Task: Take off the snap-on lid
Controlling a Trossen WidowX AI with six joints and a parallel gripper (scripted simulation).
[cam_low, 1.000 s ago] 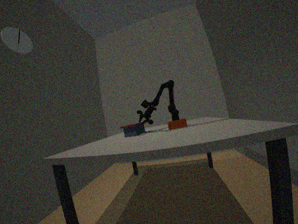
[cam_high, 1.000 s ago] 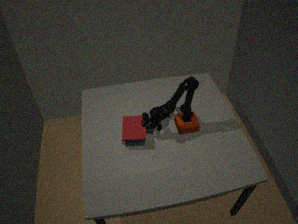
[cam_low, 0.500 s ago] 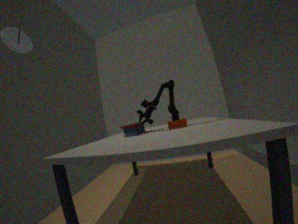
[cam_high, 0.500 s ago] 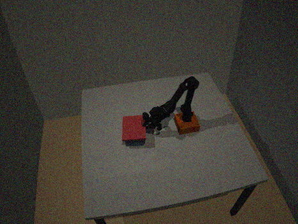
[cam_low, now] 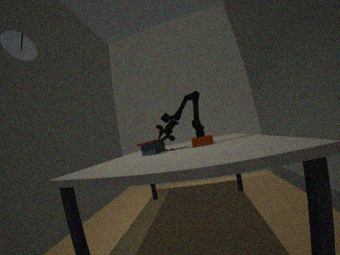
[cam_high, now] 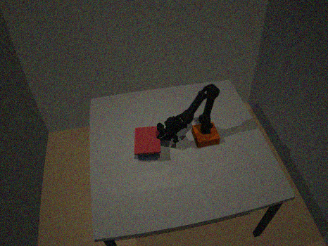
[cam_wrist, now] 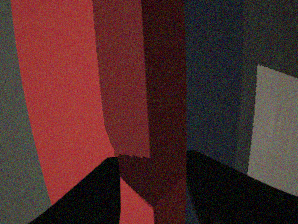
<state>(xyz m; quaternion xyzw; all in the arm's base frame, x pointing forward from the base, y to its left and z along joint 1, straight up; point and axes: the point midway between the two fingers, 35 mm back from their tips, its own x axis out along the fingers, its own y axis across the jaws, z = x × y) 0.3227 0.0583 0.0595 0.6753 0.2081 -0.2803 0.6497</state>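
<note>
The lid is 70 mm ahead of my gripper tip and 10 mm to the right of it. Also, from my gripper tip: storage box 80 mm ahead, 50 mm below, 10 mm to the right.
</note>
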